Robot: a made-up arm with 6 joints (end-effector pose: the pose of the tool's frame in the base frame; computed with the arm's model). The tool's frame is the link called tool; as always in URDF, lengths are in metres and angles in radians. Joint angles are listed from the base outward.
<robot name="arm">
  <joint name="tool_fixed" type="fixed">
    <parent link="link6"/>
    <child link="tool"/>
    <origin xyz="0 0 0"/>
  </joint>
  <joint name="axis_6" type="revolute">
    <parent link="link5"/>
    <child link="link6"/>
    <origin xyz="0 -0.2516 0"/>
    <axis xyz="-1 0 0"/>
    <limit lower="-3.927" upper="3.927" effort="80" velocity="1.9"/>
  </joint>
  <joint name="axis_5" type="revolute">
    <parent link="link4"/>
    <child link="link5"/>
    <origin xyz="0.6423 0 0"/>
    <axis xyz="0 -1 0"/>
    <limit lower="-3.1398" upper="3.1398" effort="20" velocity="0.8"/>
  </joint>
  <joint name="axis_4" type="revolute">
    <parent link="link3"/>
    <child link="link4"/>
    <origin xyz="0 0 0"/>
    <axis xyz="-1 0 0"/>
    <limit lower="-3.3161" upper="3.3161" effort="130" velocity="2.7"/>
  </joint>
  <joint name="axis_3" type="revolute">
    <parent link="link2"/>
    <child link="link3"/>
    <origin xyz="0 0 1.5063"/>
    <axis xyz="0 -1 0"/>
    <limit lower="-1.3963" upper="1.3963" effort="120" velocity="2.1"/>
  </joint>
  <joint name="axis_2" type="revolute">
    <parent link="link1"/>
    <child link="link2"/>
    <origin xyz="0 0 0"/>
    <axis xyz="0 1 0"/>
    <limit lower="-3.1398" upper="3.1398" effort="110" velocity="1.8"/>
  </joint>
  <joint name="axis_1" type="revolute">
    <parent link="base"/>
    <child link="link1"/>
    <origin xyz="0 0 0.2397"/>
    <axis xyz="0 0 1"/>
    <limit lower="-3.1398" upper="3.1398" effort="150" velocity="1.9"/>
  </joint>
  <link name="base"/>
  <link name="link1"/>
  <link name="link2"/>
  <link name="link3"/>
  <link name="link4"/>
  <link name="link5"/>
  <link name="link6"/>
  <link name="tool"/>
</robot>
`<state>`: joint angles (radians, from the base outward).
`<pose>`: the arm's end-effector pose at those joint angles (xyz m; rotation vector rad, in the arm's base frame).
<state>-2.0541 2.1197 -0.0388 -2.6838 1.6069 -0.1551</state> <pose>-0.1888 -0.8454 -1.0191 0.3474 -0.5301 1.5474</pose>
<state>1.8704 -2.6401 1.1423 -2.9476 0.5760 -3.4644</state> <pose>0.1384 -1.2844 -1.4262 -2.4676 1.6377 -0.0463</pose>
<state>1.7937 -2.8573 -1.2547 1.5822 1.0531 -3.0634</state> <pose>0.1507 -0.6778 -0.5722 -0.7711 0.0765 -2.8457</pose>
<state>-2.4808 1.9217 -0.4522 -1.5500 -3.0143 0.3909</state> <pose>-0.6172 -0.4732 -0.5432 1.4748 -1.9239 1.6727</pose>
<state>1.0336 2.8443 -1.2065 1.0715 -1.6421 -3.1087</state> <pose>0.0382 -0.1713 -0.8294 -2.5784 0.0268 -0.3426</pose>
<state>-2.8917 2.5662 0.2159 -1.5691 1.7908 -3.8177</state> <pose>-0.1835 -0.0464 -1.3040 -1.6951 -2.5516 -0.2783</pose>
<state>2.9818 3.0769 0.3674 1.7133 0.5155 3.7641</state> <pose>0.3710 -0.0960 -1.7586 -2.2806 0.9553 0.0930</pose>
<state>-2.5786 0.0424 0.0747 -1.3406 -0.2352 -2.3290</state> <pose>-0.6342 -0.3324 1.5206 -1.0867 2.6210 -0.6940</pose>
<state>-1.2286 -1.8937 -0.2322 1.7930 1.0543 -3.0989</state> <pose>-0.5286 1.6493 0.3791 -0.0959 -0.5438 0.1284</pose>
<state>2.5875 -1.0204 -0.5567 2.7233 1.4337 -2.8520</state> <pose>0.5211 -0.5928 1.4062 -1.2822 0.3480 2.8135</pose>
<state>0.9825 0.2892 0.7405 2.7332 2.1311 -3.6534</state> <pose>0.3429 0.9301 2.0535 -0.3855 1.8256 0.7007</pose>
